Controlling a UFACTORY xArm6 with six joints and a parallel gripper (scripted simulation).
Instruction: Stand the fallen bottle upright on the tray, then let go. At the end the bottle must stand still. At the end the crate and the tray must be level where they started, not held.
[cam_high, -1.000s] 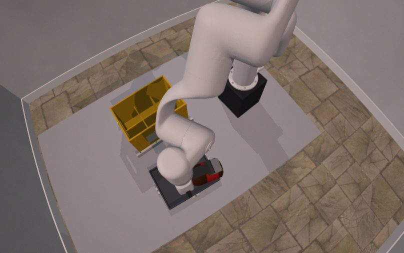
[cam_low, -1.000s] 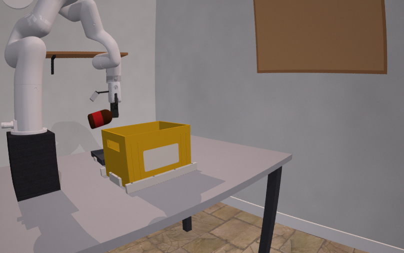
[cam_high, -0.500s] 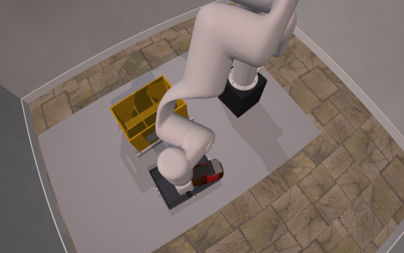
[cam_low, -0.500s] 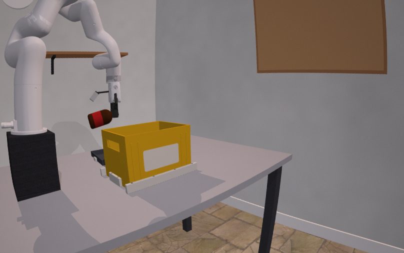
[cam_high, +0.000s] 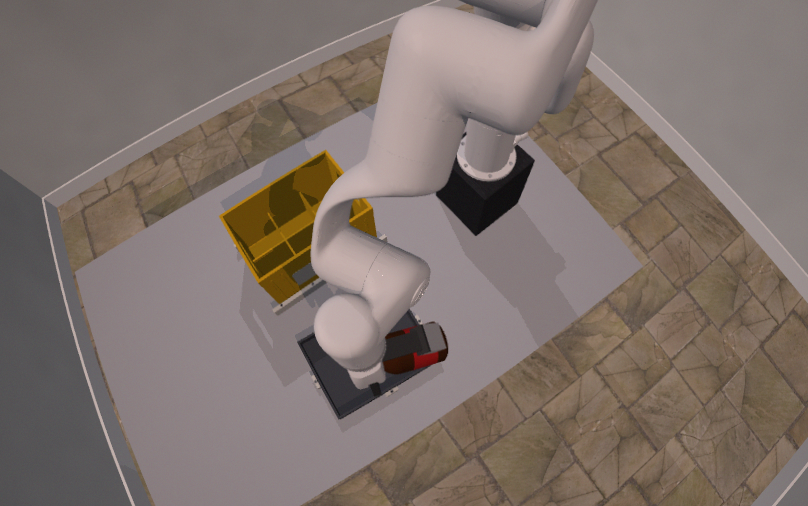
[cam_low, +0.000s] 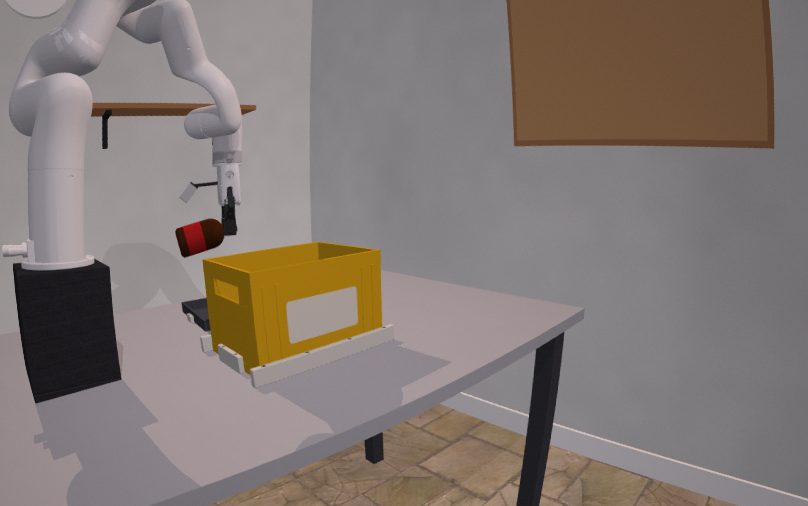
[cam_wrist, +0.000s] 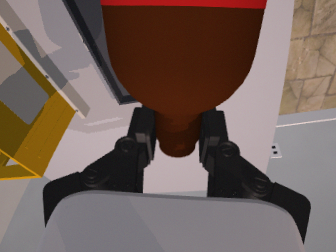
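Right now my hand is 5 cm past the brown bottle, 2 cm above it and 1 cm to the right of it. The rest, counted from my hand: yellow crate: 35 cm to the right, 12 cm below, 2 cm behind; then dark tray: 19 cm below, 5 cm to the right, 1 cm behind.
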